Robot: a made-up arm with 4 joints.
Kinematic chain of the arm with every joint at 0, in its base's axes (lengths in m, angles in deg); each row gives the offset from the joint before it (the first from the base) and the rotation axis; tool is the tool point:
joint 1: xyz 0 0 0.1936 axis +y
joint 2: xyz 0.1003 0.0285 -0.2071 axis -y
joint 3: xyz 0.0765 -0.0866 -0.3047 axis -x
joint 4: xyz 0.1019 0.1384 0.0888 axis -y
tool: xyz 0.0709 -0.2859 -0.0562
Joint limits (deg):
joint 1: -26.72..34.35
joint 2: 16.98..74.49
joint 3: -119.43..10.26
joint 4: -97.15..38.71
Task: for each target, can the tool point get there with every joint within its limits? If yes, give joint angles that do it. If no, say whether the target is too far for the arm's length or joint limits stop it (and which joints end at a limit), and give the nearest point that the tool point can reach.
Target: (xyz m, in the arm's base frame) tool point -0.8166 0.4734 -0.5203
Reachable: no: too far | nearest point -0.0585 -0.0078 -0.4933 | short by 0.898 m
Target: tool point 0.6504 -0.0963 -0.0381
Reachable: yes | joints -15.42 40.96 -79.92 -18.98
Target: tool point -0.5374 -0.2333 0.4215
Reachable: no: joint limits stop it (at a limit: joint 1, joint 2, joint 3, joint 4) | nearest point 0.3174 -0.1873 0.3545 | short by 0.859 m
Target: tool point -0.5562 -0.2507 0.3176
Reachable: no: joint limits stop it (at a limit: joint 1, joint 2, joint 3, joint 4) | nearest point -0.0011 -0.1987 -0.3098 | short by 0.839 m
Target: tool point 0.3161 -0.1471 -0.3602
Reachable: yes | joints 27.43 49.86 -52.29 -54.05
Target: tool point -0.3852 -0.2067 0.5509
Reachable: no: joint limits stop it (at a limit: joint 1, joint 2, joint 3, joint 4) | nearest point 0.3174 -0.1873 0.3545 | short by 0.730 m
